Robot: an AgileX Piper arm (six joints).
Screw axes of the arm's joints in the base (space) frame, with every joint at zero. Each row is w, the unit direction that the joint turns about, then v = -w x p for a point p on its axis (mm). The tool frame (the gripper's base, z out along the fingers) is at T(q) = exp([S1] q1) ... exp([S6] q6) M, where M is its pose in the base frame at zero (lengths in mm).
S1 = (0, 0, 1, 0.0, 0.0, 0.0)
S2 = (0, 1, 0, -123.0, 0.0, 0.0)
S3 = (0, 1, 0, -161.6, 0.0, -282.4)
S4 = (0.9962, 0, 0.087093, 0.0, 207.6, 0.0)
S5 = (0, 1, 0, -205.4, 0.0, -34.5)
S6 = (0.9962, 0, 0.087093, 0.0, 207.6, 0.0)
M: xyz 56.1 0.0 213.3 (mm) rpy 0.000 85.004 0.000 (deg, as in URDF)
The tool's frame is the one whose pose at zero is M.
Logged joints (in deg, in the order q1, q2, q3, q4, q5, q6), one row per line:
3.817, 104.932, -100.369, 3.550, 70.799, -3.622
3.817, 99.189, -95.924, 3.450, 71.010, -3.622
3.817, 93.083, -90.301, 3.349, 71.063, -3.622
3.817, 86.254, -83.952, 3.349, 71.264, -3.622
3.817, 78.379, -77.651, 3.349, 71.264, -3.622
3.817, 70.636, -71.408, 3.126, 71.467, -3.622
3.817, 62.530, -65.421, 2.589, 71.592, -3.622
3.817, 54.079, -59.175, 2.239, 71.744, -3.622
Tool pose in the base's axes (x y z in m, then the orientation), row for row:
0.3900, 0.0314, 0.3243, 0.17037, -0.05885, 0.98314, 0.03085
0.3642, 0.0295, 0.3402, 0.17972, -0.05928, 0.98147, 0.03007
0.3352, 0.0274, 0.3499, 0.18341, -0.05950, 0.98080, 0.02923
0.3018, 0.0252, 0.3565, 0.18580, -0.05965, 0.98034, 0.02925
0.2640, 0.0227, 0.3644, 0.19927, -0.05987, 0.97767, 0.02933
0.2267, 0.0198, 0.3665, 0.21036, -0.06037, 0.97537, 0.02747
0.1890, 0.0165, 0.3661, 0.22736, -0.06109, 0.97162, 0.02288
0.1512, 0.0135, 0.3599, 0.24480, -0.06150, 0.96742, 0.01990
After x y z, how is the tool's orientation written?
As a quaternion, w x y z.
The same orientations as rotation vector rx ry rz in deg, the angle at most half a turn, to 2 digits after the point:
-9.58, 160.02, 5.02
-9.60, 158.93, 4.87
-9.62, 158.50, 4.72
-9.63, 158.22, 4.72
-9.59, 156.65, 4.70
-9.62, 155.35, 4.38
-9.64, 153.37, 3.61
-9.62, 151.32, 3.11

